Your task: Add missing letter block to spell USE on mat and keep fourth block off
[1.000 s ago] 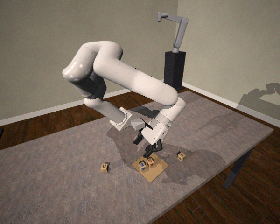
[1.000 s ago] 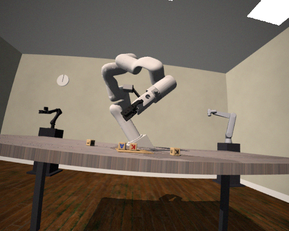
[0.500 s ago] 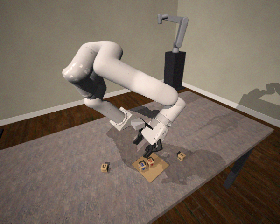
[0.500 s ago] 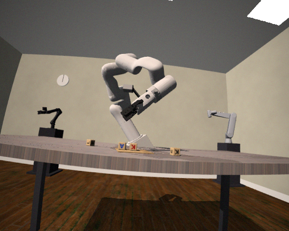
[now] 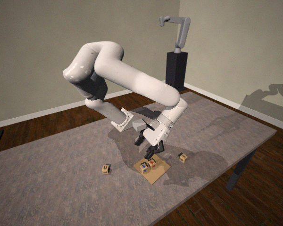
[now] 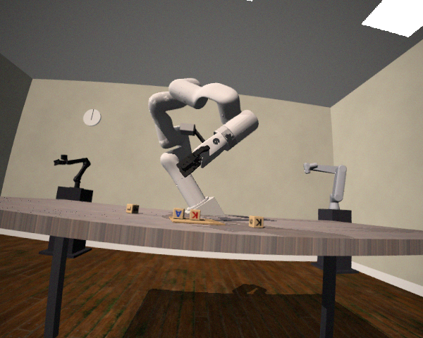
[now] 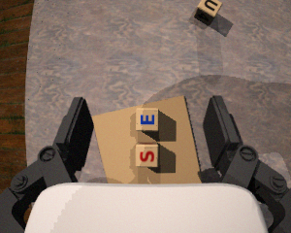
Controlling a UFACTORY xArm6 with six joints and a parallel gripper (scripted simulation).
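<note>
The block lies 16 cm to the right of my hand, 13 cm below it and 10 cm behind it. From my hand the other things lie so: tan mat: 15 cm below, 5 cm to the left, 1 cm ahead.
</note>
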